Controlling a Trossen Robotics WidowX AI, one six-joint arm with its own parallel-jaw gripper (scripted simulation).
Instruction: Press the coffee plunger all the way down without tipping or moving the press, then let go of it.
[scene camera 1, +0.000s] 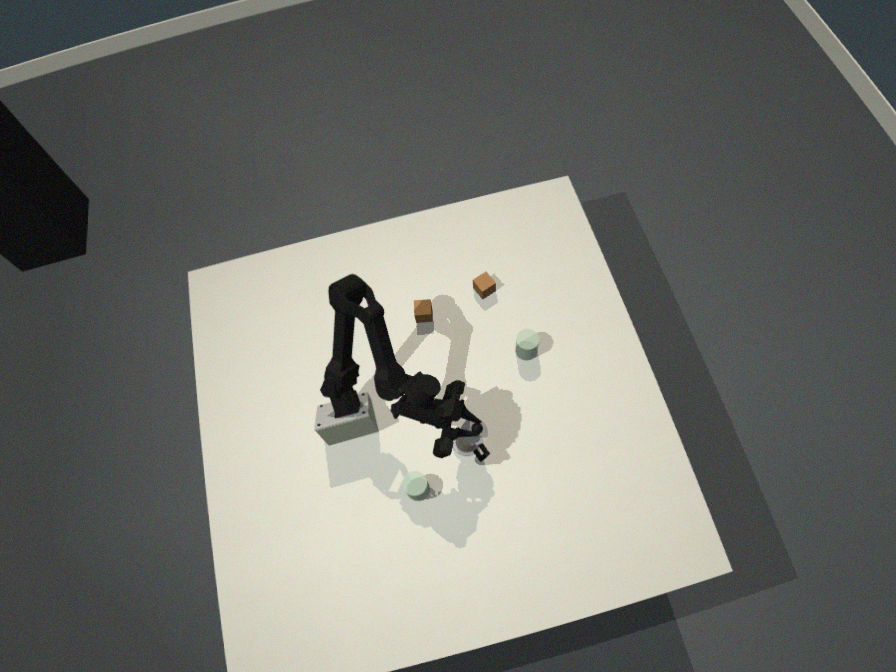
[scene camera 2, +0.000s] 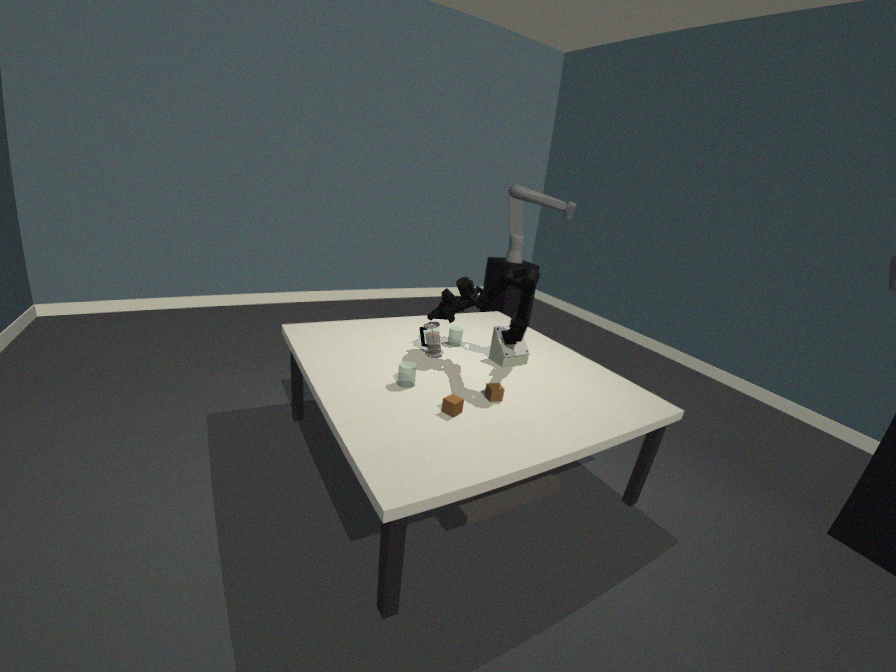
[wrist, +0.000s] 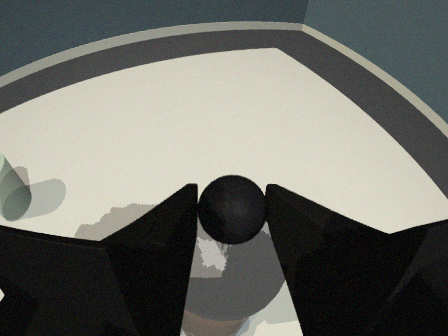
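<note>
There is my gripper (scene camera 1: 479, 428), and the wrist view has the gripper as well (wrist: 231, 194). I can also see a coffee press (scene camera 1: 465, 446).
</note>
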